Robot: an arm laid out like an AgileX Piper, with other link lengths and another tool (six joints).
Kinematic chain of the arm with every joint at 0, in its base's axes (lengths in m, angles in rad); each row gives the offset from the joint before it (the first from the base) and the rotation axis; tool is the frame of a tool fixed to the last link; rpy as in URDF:
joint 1: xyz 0 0 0.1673 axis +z
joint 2: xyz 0 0 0 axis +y
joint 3: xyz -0.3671 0 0.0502 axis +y
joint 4: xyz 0.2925 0 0.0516 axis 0.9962 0 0.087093
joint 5: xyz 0 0 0 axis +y
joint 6: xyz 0.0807 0 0.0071 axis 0.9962 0 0.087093
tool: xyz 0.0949 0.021 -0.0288 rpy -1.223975 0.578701 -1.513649
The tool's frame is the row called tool.
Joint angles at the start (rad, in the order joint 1, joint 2, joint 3, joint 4, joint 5, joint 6):
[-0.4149 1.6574 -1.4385 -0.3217 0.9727 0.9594]
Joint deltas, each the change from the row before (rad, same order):
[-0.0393 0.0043 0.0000 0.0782 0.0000 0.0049]
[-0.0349 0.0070 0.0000 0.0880 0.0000 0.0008]
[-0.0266 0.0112 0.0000 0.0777 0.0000 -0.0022]
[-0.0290 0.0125 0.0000 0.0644 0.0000 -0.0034]
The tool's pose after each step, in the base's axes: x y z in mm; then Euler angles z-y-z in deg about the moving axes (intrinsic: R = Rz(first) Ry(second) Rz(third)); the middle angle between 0 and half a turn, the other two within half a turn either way. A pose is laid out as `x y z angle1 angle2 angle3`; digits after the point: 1 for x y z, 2 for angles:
409.7 -193.3 351.5 -69.48 141.77 -46.86
410.2 -196.4 349.4 -67.48 145.38 -40.97
412.5 -198.3 346.2 -64.84 148.55 -35.36
413.6 -203.4 342.7 -62.48 151.11 -30.22

